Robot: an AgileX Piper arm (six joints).
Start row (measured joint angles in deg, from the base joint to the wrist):
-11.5, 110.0, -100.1, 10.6, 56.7, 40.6
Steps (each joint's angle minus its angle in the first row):
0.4, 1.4, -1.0, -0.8, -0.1, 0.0
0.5, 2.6, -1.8, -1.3, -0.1, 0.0
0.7, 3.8, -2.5, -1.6, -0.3, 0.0
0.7, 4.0, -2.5, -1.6, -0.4, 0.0
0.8, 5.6, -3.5, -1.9, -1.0, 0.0
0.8, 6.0, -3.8, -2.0, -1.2, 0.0
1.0, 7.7, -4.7, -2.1, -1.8, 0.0
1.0, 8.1, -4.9, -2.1, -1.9, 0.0
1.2, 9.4, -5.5, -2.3, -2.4, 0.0
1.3, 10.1, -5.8, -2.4, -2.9, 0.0
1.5, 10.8, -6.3, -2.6, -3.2, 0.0
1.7, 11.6, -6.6, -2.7, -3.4, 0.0
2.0, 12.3, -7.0, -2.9, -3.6, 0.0
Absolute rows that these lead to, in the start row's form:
-11.1, 111.4, -101.1, 9.8, 56.6, 40.6
-11.0, 112.6, -101.9, 9.3, 56.6, 40.6
-10.8, 113.8, -102.6, 9.0, 56.4, 40.6
-10.8, 114.0, -102.6, 9.0, 56.3, 40.6
-10.7, 115.6, -103.6, 8.7, 55.7, 40.6
-10.7, 116.0, -103.9, 8.6, 55.5, 40.6
-10.5, 117.7, -104.8, 8.5, 54.9, 40.6
-10.5, 118.1, -105.0, 8.5, 54.8, 40.6
-10.3, 119.4, -105.6, 8.3, 54.3, 40.6
-10.2, 120.1, -105.9, 8.2, 53.8, 40.6
-10.0, 120.8, -106.4, 8.0, 53.5, 40.6
-9.8, 121.6, -106.7, 7.9, 53.3, 40.6
-9.5, 122.3, -107.1, 7.7, 53.1, 40.6

